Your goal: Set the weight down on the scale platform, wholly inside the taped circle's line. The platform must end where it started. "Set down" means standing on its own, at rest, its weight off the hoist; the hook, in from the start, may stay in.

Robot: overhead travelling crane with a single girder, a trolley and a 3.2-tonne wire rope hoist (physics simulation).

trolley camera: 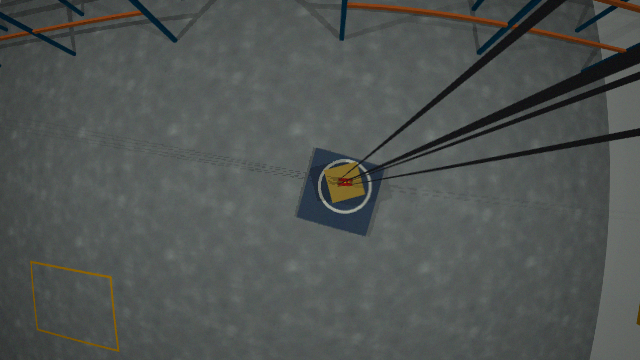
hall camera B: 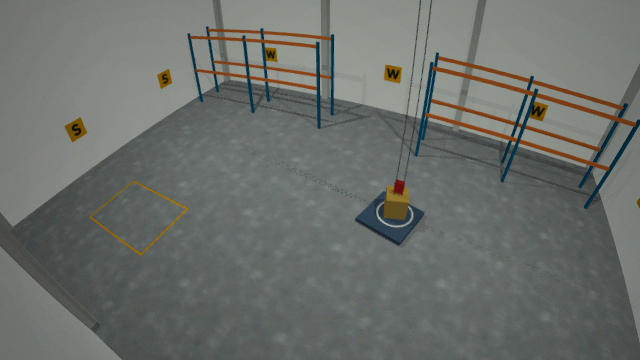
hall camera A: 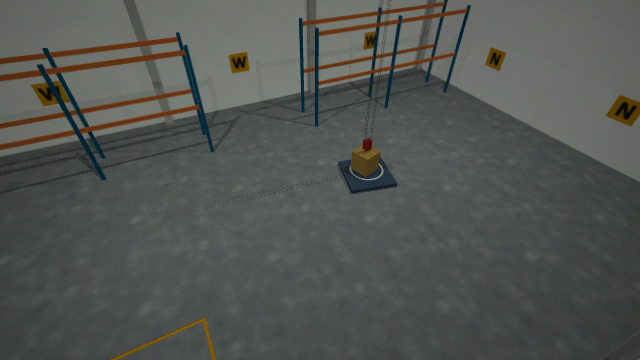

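The weight is an ochre box, upright over the dark blue scale platform. In the hall views its base appears inside the white taped circle. In the trolley view its upper corner overlaps the line near the top. Contact with the platform is too small to judge. My red hook block is right above the weight's top centre, joined to it. The hook itself is too small to make out. The ropes look straight.
Blue and orange racks stand along the W wall, beyond the platform. A yellow outlined square is marked on the floor, well away from the platform.
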